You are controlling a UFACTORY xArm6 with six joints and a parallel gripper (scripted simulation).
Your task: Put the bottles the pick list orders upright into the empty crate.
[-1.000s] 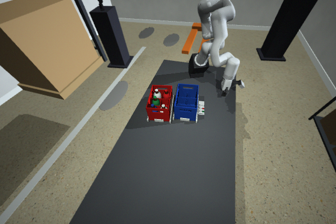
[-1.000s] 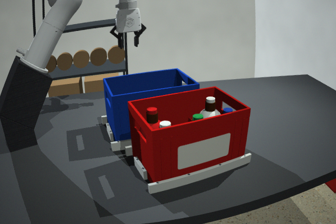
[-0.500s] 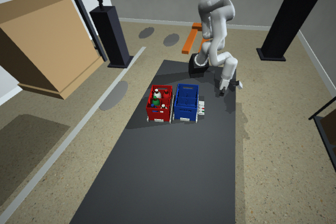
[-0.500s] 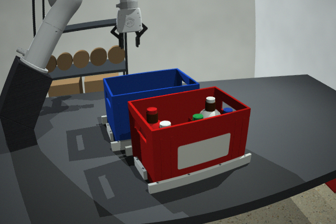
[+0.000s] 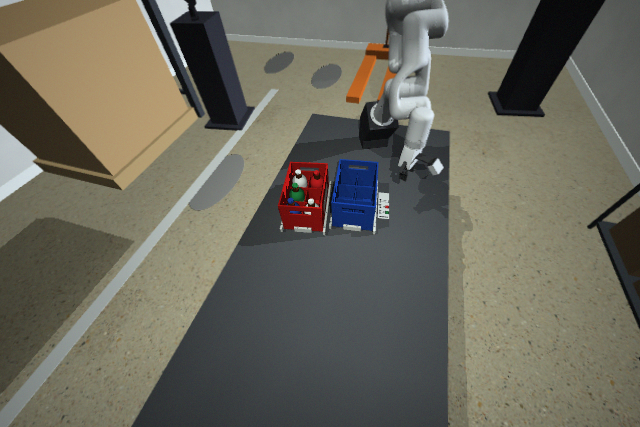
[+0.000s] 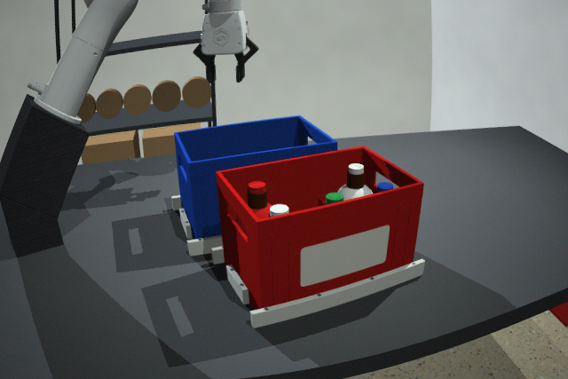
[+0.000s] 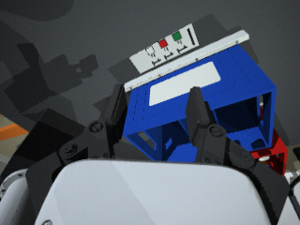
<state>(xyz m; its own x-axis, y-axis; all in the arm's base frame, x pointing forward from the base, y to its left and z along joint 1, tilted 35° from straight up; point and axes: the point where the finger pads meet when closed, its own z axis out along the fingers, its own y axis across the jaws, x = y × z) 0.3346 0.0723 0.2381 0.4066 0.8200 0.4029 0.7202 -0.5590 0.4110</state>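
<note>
Right now the green-capped bottle is 40 mm ahead of my hand, 480 mm to the right of it and 170 mm below it. The rest, counted from my hand: red-capped bottle: 50 mm behind, 390 mm to the right, 170 mm below; then blue crate: 200 mm to the right, 180 mm below; then pick list: 20 mm behind, 70 mm to the right, 260 mm below.
</note>
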